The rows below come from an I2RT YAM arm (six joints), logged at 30 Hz.
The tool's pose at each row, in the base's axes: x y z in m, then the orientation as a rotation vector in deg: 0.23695, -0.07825, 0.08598, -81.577, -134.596, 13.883; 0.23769, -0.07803, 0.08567, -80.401, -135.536, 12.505; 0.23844, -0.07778, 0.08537, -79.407, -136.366, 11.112; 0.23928, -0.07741, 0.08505, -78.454, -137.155, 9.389; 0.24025, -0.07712, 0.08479, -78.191, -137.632, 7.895; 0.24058, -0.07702, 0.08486, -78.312, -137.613, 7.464; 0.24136, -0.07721, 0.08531, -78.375, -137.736, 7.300; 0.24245, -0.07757, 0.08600, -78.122, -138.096, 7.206; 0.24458, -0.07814, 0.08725, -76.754, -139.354, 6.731; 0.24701, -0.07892, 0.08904, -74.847, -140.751, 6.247; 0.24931, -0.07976, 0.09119, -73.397, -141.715, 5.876
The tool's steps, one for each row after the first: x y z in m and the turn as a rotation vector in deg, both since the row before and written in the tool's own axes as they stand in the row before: -0.00018, 0.00081, -0.00001, -0.756, 0.234, -1.220; -0.00018, 0.00083, -0.00001, -0.793, 0.248, -1.071; -0.00013, 0.00096, -0.00001, -0.989, 0.380, -1.076; -0.00026, 0.00101, -0.00010, -0.974, 0.290, -0.513; -0.00005, 0.00030, -0.00018, -0.286, 0.138, 0.024; -0.00040, 0.00042, -0.00072, -0.168, -0.056, -0.021; -0.00062, 0.00052, -0.00107, -0.114, -0.162, -0.282; -0.00113, 0.00111, -0.00198, -0.325, -0.355, -1.304; -0.00134, 0.00109, -0.00259, -0.219, -0.302, -1.679; -0.00127, 0.00084, -0.00288, -0.140, -0.167, -1.244
